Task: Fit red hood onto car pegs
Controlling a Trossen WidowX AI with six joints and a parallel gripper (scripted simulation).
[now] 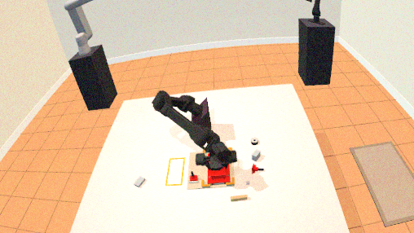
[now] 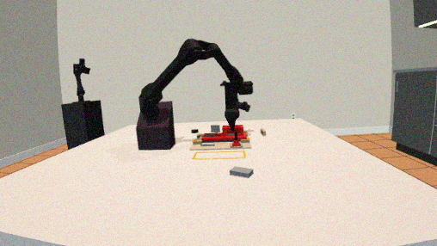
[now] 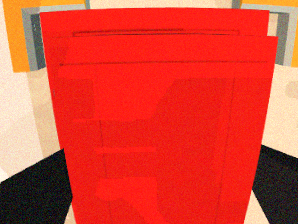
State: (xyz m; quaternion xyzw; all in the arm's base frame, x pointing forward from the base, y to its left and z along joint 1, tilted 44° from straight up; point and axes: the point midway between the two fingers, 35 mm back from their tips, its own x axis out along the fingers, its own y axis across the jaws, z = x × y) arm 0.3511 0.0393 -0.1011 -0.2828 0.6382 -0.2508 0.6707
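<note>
Right now the grey engine block is 30 mm below my gripper tip. Also, from my gripper tip: orange-cornered jig: 40 mm behind, 30 mm to the right, 40 mm below; then red hood: right at my gripper tip; then wooden block: 150 mm ahead, 90 mm to the left, 40 mm below.
</note>
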